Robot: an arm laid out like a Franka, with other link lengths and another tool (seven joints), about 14 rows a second.
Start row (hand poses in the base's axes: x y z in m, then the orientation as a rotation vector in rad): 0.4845, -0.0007, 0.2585, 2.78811, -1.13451, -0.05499
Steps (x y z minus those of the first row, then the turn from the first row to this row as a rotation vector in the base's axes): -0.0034, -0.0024, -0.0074, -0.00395, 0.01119, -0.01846; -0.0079, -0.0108, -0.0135, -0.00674, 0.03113, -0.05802; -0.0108, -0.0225, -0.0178, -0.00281, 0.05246, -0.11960; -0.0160, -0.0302, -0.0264, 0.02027, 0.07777, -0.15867; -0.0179, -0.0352, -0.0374, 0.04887, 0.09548, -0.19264; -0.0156, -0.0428, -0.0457, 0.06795, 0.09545, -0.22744; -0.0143, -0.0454, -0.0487, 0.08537, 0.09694, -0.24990
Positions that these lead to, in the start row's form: 0.4811, -0.0031, 0.2511, 2.77053, -1.15657, -0.07001; 0.4766, -0.0115, 0.2450, 2.73837, -1.20580, -0.09975; 0.4737, -0.0232, 0.2407, 2.69661, -1.28596, -0.13734; 0.4685, -0.0309, 0.2321, 2.68136, -1.33986, -0.18977; 0.4666, -0.0359, 0.2211, 2.67520, -1.39053, -0.23509; 0.4689, -0.0435, 0.2128, 2.66642, -1.44409, -0.25049; 0.4702, -0.0461, 0.2098, 2.66362, -1.48010, -0.26585
